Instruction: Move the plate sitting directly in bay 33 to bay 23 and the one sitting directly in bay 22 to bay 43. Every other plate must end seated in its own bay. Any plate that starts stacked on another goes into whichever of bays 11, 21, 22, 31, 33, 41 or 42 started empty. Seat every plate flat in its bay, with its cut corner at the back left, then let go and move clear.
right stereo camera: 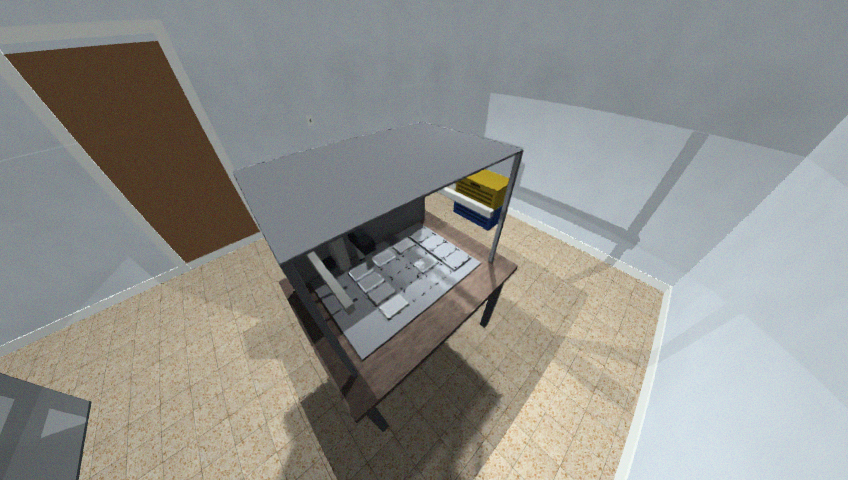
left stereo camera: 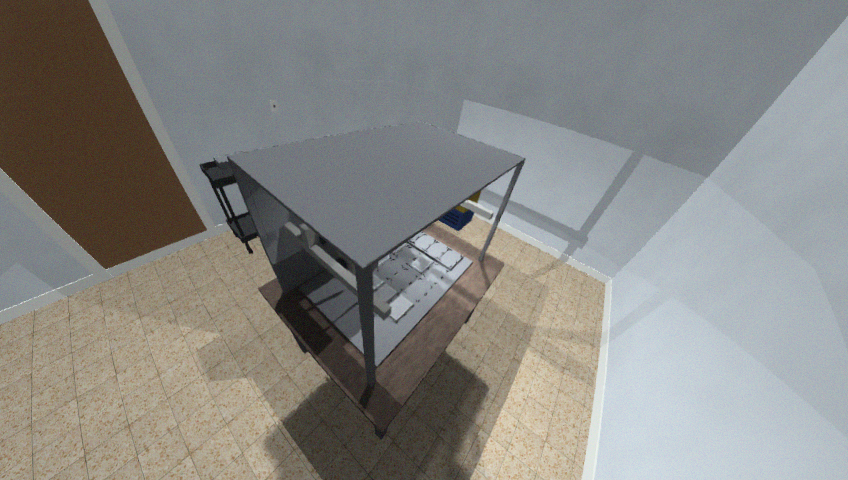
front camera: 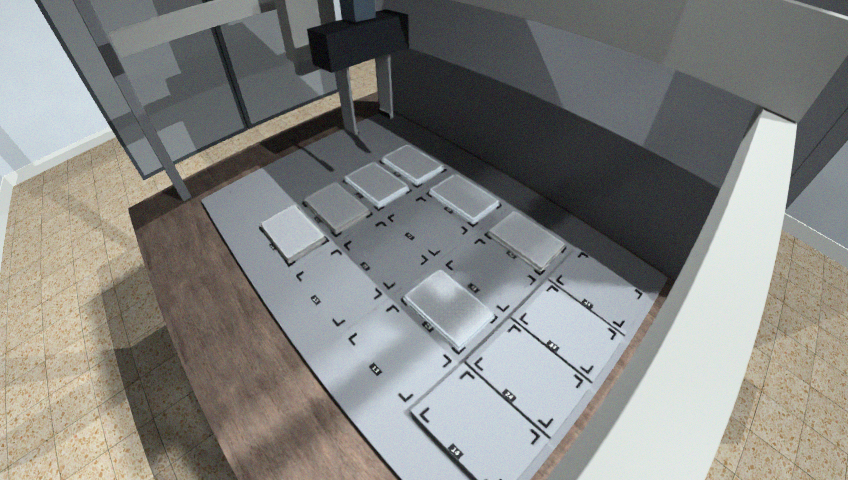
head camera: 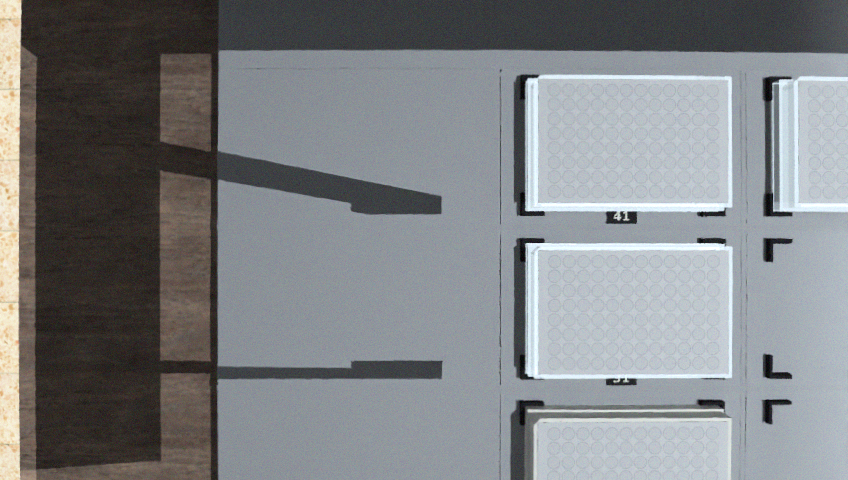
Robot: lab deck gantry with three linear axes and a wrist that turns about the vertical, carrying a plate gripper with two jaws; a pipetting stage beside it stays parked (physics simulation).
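Pixels of known places: gripper, between the fingertips: (right stereo camera: pixel 366 263) (front camera: pixel 369 122); robot's base, origin of its link: (right stereo camera: pixel 389 319) (left stereo camera: pixel 396 322) (front camera: pixel 261 228).
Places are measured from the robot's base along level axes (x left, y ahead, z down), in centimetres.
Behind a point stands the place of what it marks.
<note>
My gripper (front camera: pixel 372 123) @(x 25.7, y 6.4, z -16.0 cm) hangs at the back left of the deck, left of all the plates, with its two jaws apart and nothing between them. The bay 41 plate (front camera: pixel 411 163) @(x 35.7, y 7.0, z -1.4 cm) (head camera: pixel 634 142) @(x 36.3, y 6.4, z -1.4 cm), bay 31 plate (front camera: pixel 376 184) @(x 25.1, y 7.5, z -1.4 cm) (head camera: pixel 634 312) @(x 25.7, y 6.4, z -1.4 cm), bay 21 plate (front camera: pixel 337 206) @(x 14.9, y 7.4, z -1.4 cm) (head camera: pixel 634 455) @(x 16.8, y 6.5, z -1.4 cm) and bay 11 plate (front camera: pixel 293 230) @(x 4.6, y 7.0, z -1.4 cm) (right stereo camera: pixel 393 305) @(x 4.3, y 6.1, z -1.5 cm) form the left column. The bay 42 plate (front camera: pixel 464 196) @(x 36.1, y 23.2, z -1.4 cm) and bay 43 plate (front camera: pixel 526 239) @(x 35.8, y 39.4, z -1.4 cm) lie along the back. The bay 23 plate (front camera: pixel 449 306) @(x 14.8, y 39.5, z -1.4 cm) lies nearer the front. All look flat. Bays 22 and 33 show bare markings.
The deck (front camera: pixel 261 279) @(x -5.8, y 12.2, z 0.0 cm) lies on a wooden table (front camera: pixel 196 321) @(x -19.7, y 11.3, z 1.0 cm). A dark wall (front camera: pixel 535 142) @(x 52.0, y 28.3, z -10.7 cm) stands behind it. A pale beam (front camera: pixel 737 267) @(x 6.9, y 62.0, z -40.0 cm) crosses the right side of the front view. Raised pads (front camera: pixel 476 410) @(x 5.6, y 53.8, z -1.4 cm) stand at the deck's right.
</note>
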